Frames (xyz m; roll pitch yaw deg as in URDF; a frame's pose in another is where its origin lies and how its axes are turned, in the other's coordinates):
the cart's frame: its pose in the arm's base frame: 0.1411 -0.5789 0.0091 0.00 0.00 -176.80
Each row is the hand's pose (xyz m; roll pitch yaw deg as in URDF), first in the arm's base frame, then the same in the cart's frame.
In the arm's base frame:
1: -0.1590 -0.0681 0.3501 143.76 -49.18 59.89
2: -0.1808 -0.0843 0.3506 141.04 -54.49 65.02
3: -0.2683 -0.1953 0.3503 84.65 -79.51 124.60
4: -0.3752 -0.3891 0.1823 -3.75 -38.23 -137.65
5: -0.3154 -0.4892 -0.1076 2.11 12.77 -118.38
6: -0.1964 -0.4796 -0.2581 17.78 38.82 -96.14
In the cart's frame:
1: 0.2711 -0.5268 0.3410 143.76 -49.18 -123.31
2: 0.2938 -0.5118 0.3415 141.04 -54.49 -118.18
3: 0.3873 -0.4059 0.3412 84.65 -79.51 -58.60
4: 0.5049 -0.2183 0.1732 -3.75 -38.23 39.15
5: 0.4508 -0.1150 -0.1167 2.11 12.77 58.42
6: 0.3314 -0.1180 -0.2672 17.78 38.82 80.66

